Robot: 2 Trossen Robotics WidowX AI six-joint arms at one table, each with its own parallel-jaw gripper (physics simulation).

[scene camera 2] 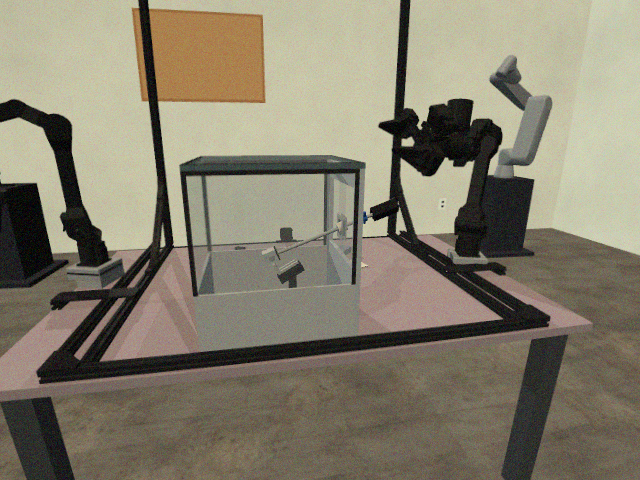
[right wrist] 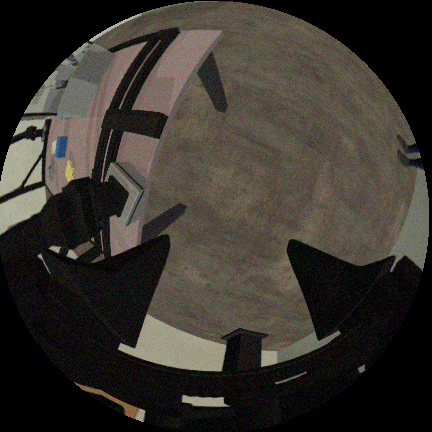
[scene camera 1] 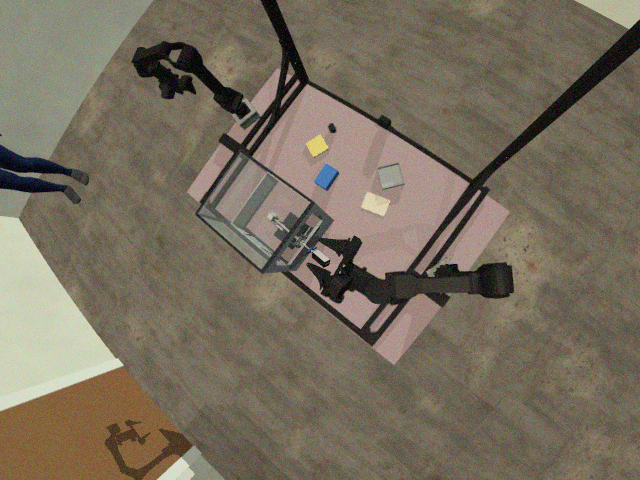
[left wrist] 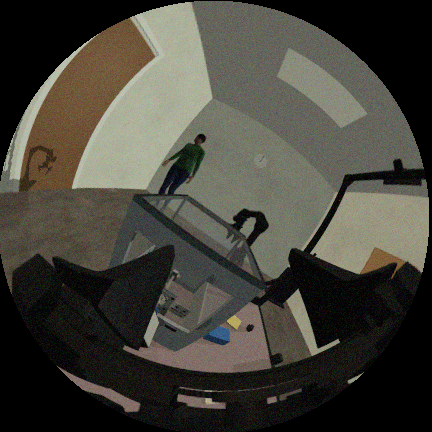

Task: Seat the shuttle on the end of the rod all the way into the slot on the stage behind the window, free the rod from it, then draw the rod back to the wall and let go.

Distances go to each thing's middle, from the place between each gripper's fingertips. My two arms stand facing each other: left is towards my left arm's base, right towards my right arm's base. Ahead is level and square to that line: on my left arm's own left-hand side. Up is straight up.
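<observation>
From my right hand, the glass-walled box (scene camera 2: 275, 242) is 160 mm ahead, 730 mm to the left and 20 mm above. As for my left hand, it is 40 mm short of the glass-walled box, 240 mm to the left of it and 220 mm above it.
</observation>
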